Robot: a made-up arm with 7 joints.
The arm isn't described. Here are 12 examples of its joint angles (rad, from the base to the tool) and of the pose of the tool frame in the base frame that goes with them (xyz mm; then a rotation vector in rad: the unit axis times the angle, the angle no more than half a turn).
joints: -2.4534 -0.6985 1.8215 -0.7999 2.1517 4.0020 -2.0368
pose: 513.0 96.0 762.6 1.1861 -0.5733 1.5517
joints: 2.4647 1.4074 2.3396 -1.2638 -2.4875 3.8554 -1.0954
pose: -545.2 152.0 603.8 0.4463 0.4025 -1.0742
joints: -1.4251 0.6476 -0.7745 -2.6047 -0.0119 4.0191 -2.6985
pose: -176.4 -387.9 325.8 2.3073 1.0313 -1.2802
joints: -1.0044 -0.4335 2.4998 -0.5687 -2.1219 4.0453 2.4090
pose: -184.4 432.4 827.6 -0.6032 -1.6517 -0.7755
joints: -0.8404 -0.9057 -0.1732 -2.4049 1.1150 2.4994 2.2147
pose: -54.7 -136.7 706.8 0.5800 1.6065 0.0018
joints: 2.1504 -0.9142 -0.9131 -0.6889 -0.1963 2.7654 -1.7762
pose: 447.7 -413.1 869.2 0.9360 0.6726 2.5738
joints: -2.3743 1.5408 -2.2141 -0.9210 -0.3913 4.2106 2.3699
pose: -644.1 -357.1 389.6 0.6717 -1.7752 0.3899
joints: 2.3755 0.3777 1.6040 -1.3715 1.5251 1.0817 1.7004
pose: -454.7 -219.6 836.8 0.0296 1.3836 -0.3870
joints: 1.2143 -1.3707 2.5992 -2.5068 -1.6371 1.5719 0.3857
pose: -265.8 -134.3 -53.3 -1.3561 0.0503 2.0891
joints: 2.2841 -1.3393 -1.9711 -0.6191 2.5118 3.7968 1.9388
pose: 622.6 -418.8 286.3 2.4366 0.8373 1.3062
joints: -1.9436 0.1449 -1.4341 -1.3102 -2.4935 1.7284 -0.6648
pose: -497.2 19.1 860.7 -0.0463 0.6317 2.3173
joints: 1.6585 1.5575 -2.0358 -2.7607 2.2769 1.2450 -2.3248
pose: 285.7 119.4 371.3 1.9380 1.7888 1.6548
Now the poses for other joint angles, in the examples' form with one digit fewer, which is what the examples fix.
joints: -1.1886 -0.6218 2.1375 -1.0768 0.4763 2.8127 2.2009
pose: 70 640 780 -1.543 0.908 0.081
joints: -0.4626 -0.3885 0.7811 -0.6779 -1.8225 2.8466 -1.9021
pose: -47 294 1022 -0.117 0.287 -0.399
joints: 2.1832 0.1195 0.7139 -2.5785 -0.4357 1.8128 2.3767
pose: -383 97 355 2.477 1.120 1.244
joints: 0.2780 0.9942 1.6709 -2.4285 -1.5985 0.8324 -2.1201
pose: 57 438 340 -1.463 1.544 -1.101
